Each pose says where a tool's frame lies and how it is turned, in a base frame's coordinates. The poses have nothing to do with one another.
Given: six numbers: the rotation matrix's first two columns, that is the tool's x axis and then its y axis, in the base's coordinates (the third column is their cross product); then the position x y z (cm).
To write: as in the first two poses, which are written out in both.
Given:
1: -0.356 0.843 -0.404 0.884 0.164 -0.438 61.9 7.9 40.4
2: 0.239 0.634 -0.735 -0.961 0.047 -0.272 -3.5 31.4 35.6
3: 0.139 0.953 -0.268 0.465 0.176 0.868 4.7 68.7 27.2
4: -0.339 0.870 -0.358 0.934 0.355 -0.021 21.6 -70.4 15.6
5: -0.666 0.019 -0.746 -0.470 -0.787 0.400 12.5 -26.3 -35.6
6: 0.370 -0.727 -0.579 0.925 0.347 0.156 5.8 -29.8 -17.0
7: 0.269 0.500 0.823 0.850 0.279 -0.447 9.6 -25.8 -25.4
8: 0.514 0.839 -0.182 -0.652 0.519 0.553 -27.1 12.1 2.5
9: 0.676 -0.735 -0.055 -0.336 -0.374 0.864 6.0 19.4 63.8
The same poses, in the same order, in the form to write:
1:
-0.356 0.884 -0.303 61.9
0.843 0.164 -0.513 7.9
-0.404 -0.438 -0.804 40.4
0 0 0 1

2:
0.239 -0.961 -0.138 -3.5
0.634 0.047 0.771 31.4
-0.735 -0.272 0.621 35.6
0 0 0 1

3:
0.139 0.465 0.874 4.7
0.953 0.176 -0.245 68.7
-0.268 0.868 -0.419 27.2
0 0 0 1

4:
-0.339 0.934 0.109 21.6
0.870 0.355 -0.341 -70.4
-0.358 -0.021 -0.933 15.6
0 0 0 1

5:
-0.666 -0.470 -0.580 12.5
0.019 -0.787 0.617 -26.3
-0.746 0.400 0.533 -35.6
0 0 0 1

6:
0.370 0.925 0.088 5.8
-0.727 0.347 -0.593 -29.8
-0.579 0.156 0.801 -17.0
0 0 0 1

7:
0.269 0.850 -0.453 9.6
0.500 0.279 0.820 -25.8
0.823 -0.447 -0.350 -25.4
0 0 0 1

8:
0.514 -0.652 0.558 -27.1
0.839 0.519 -0.166 12.1
-0.182 0.553 0.814 2.5
0 0 0 1

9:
0.676 -0.336 -0.656 6.0
-0.735 -0.374 -0.566 19.4
-0.055 0.864 -0.500 63.8
0 0 0 1

